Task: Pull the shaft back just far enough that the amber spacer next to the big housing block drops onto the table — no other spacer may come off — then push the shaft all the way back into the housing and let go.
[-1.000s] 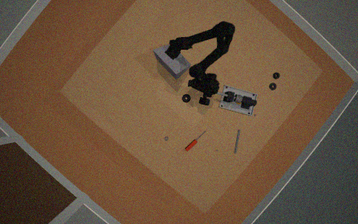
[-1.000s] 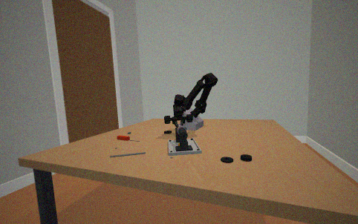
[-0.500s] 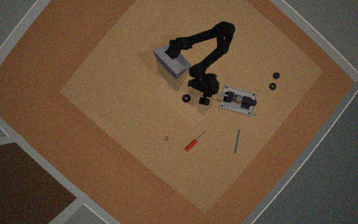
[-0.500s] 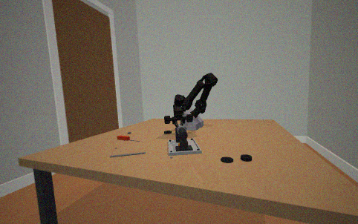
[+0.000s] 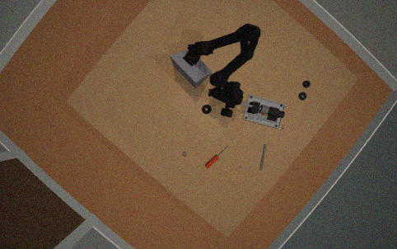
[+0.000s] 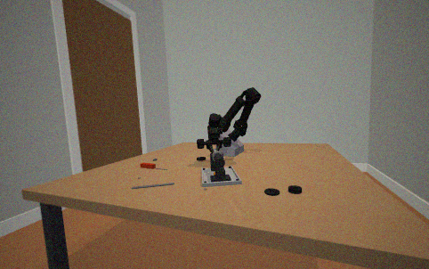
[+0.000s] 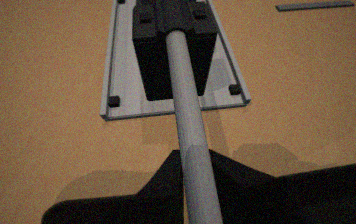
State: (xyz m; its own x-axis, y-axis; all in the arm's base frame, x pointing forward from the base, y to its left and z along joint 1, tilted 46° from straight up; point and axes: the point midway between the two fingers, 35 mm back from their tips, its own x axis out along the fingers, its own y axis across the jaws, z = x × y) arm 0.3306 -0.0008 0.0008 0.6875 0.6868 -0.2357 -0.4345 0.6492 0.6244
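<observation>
Right now my gripper tip is 50 mm short of the grey shaft, 30 mm to the right of it and 30 mm below it. From my gripper tip the other things lie so: amber spacer (160 mm ahead, 80 mm to the left, 40 mm below).
</observation>
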